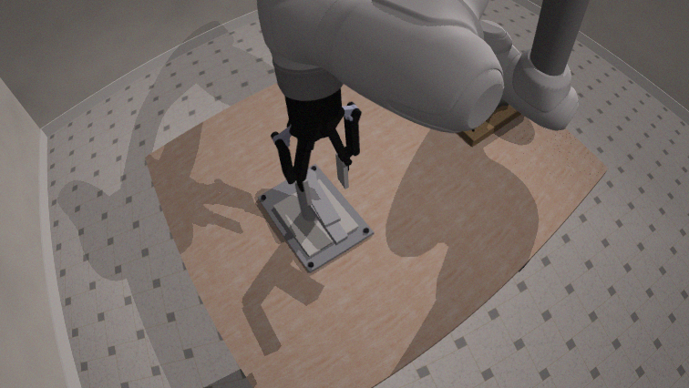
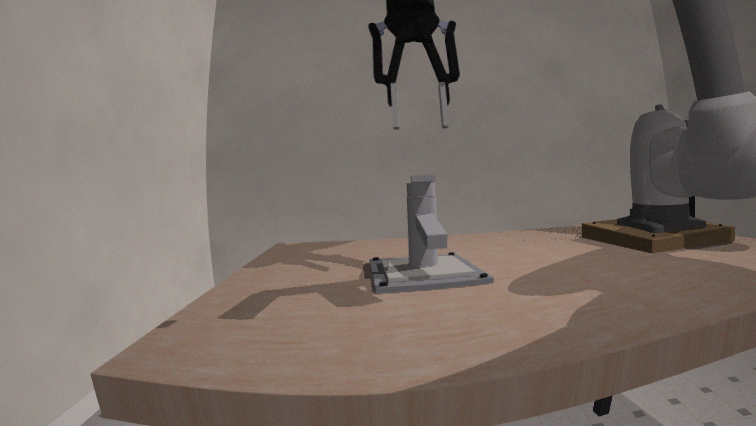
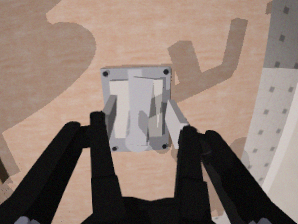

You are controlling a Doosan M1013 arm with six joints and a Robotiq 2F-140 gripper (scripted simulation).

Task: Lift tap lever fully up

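Right now the lever is 4 cm to the right of my hand and 10 cm below it. The rest, counted from my hand: grey tap: 7 cm to the right, 16 cm below.
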